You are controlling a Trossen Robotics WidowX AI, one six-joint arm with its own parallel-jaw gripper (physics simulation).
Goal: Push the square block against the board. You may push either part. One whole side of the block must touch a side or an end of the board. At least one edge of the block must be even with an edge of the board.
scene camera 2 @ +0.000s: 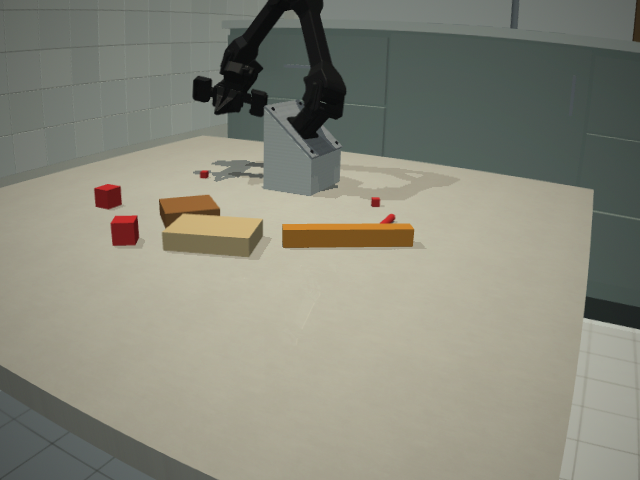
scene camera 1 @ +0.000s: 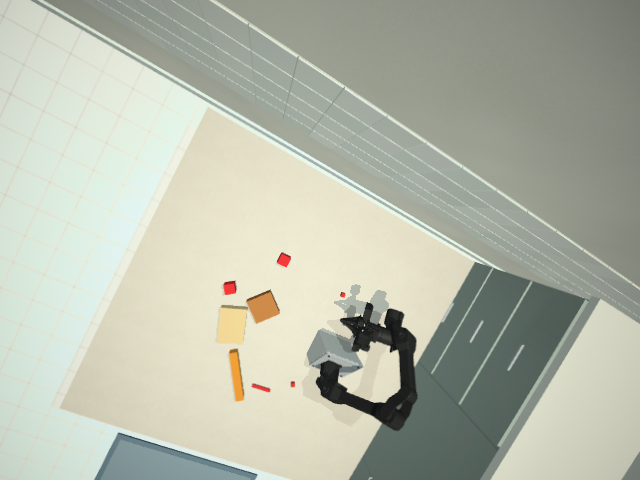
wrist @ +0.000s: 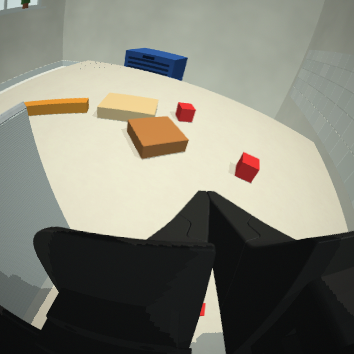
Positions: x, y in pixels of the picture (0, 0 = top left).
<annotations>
My gripper shows in scene camera 2, in scene camera 1 (340, 319) and in the wrist view. A tan block shows in scene camera 2, in scene camera 1 and in the wrist view (117, 106). One and the same spot on the tan block: (scene camera 1: 232, 321) is (scene camera 2: 202, 224). The same spot on my gripper: (wrist: 269, 285) is (scene camera 2: 224, 93).
</annotations>
